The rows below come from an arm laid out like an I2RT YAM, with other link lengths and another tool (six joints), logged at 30 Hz.
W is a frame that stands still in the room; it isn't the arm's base.
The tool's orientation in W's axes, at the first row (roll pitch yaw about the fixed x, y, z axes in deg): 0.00, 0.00, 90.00
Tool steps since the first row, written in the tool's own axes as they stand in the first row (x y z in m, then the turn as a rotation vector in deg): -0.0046, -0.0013, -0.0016, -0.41, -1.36, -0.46; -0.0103, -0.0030, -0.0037, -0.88, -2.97, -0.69; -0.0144, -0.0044, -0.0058, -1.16, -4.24, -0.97; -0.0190, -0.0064, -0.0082, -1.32, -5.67, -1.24; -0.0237, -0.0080, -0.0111, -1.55, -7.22, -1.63; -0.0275, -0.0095, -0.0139, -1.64, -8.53, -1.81; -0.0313, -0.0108, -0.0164, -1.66, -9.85, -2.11; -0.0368, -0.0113, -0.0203, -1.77, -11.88, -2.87
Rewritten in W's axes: 0.0013, -0.0046, -0.0016, 1.36, -0.41, -0.46; 0.0030, -0.0103, -0.0037, 2.97, -0.88, -0.69; 0.0044, -0.0144, -0.0058, 4.24, -1.16, -0.97; 0.0064, -0.0190, -0.0082, 5.67, -1.32, -1.24; 0.0080, -0.0237, -0.0111, 7.22, -1.55, -1.63; 0.0095, -0.0275, -0.0139, 8.53, -1.64, -1.81; 0.0108, -0.0313, -0.0164, 9.85, -1.66, -2.11; 0.0113, -0.0368, -0.0203, 11.88, -1.77, -2.87
